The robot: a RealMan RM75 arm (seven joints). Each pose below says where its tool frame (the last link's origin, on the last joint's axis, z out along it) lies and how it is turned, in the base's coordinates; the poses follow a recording.
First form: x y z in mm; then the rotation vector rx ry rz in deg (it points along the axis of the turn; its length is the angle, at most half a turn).
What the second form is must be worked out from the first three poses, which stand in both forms.
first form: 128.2 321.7 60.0 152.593 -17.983 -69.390
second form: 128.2 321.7 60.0 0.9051 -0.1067 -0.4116 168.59
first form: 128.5 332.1 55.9 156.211 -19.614 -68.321
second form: 128.5 332.1 55.9 0.9102 -0.1143 -0.3981 171.62
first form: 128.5 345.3 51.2 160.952 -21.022 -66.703
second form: 128.5 345.3 51.2 0.9172 -0.1198 -0.3801 175.49
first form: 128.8 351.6 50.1 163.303 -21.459 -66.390
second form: 128.8 351.6 50.1 0.9196 -0.1208 -0.3739 177.58
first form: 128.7 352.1 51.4 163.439 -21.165 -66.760
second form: 128.7 352.1 51.4 0.9192 -0.1190 -0.3755 177.81
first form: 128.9 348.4 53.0 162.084 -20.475 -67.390
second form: 128.9 348.4 53.0 0.9172 -0.1159 -0.3813 176.73
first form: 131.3 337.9 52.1 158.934 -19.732 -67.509
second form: 131.3 337.9 52.1 0.9145 -0.1135 -0.3884 173.80
